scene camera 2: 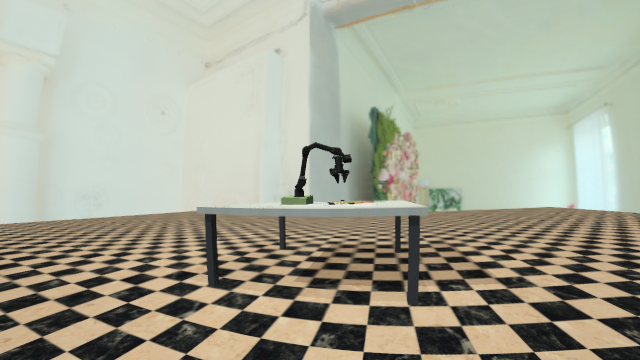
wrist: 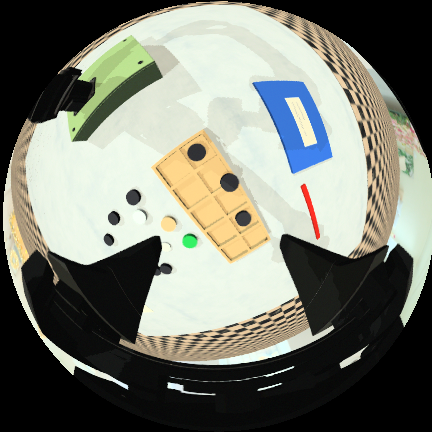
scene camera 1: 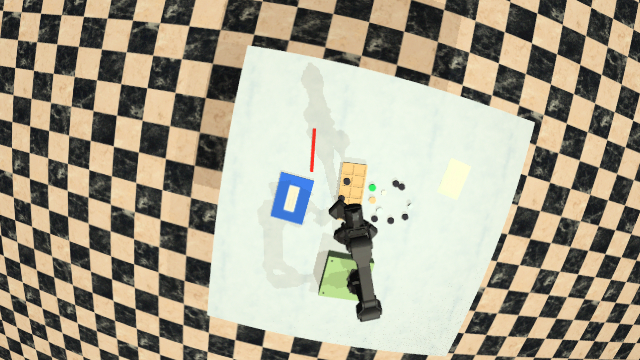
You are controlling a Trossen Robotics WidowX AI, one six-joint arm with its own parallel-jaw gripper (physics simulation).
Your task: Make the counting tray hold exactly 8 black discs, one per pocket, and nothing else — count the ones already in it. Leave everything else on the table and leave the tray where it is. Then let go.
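The tan counting tray (scene camera 1: 356,164) (wrist: 161,167) has two columns of five pockets. Black discs (wrist: 196,152) (wrist: 243,218) lie in two pockets of the column nearer the blue block. Another black disc (wrist: 229,182) lies between them, against the outer rim and over a divider; whether it is seated is unclear. Several loose black discs (scene camera 1: 390,220) (scene camera 1: 396,183) (wrist: 133,197) (wrist: 166,268) lie beside the tray. My gripper (scene camera 2: 341,182) (wrist: 221,241) is open and empty, high above the table; it and the arm hide part of the tray in scene camera 1.
Beside the tray lie a green disc (scene camera 1: 372,187) (wrist: 189,241), a tan disc (scene camera 1: 372,200) (wrist: 168,223) and white pieces (scene camera 1: 384,192) (wrist: 139,216). The labelled blue block (scene camera 1: 278,200) (wrist: 280,102) and red stick (scene camera 1: 313,150) (wrist: 311,212) are opposite. A pale yellow sheet (scene camera 1: 454,179) lies farther off.
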